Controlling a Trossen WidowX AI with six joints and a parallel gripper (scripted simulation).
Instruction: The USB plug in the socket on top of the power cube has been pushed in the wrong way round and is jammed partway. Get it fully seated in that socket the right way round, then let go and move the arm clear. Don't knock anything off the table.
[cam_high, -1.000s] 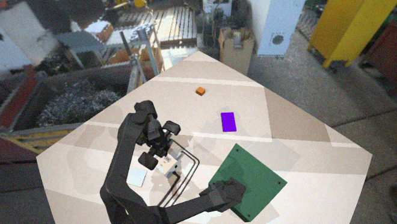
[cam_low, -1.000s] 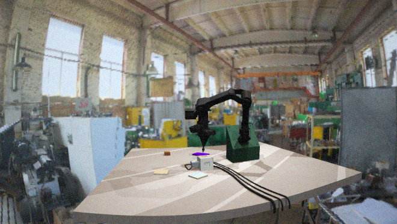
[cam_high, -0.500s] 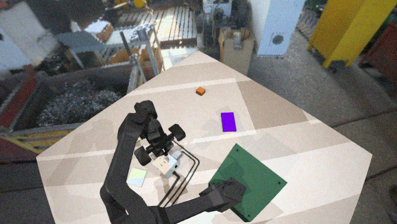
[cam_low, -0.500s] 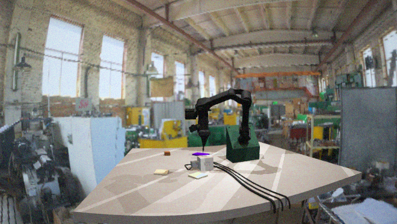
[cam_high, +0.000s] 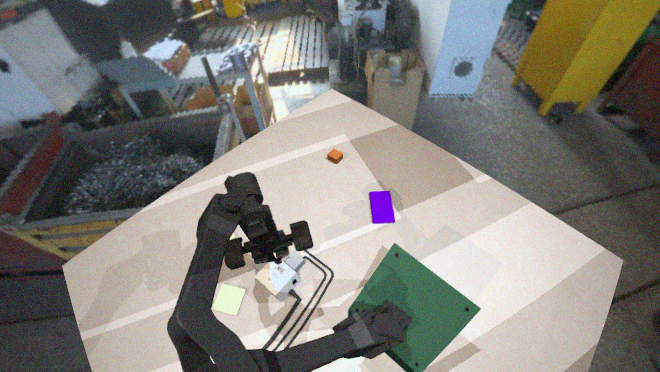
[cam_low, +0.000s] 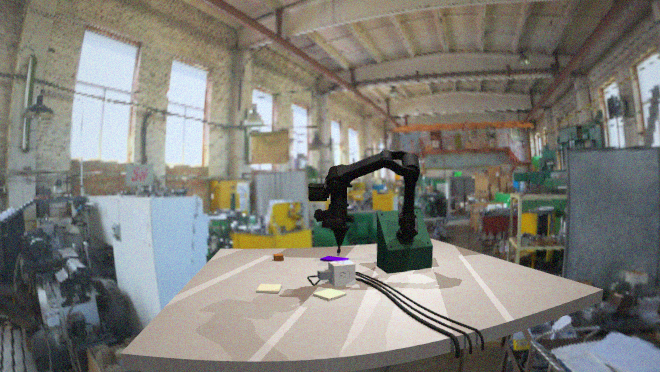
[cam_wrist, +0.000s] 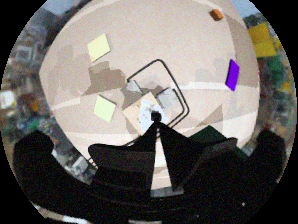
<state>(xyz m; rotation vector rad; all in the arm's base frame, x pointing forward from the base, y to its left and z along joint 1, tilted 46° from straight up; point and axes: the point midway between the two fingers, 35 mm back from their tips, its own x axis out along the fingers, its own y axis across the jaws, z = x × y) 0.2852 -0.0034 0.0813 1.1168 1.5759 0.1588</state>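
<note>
Now: gripper tip 2 cm above the dark USB plug. Round my gripper tip: orange block 18 cm ahead, 43 cm to the right, 12 cm below; then flat purple card 8 cm behind, 36 cm to the right, 13 cm below.
</note>
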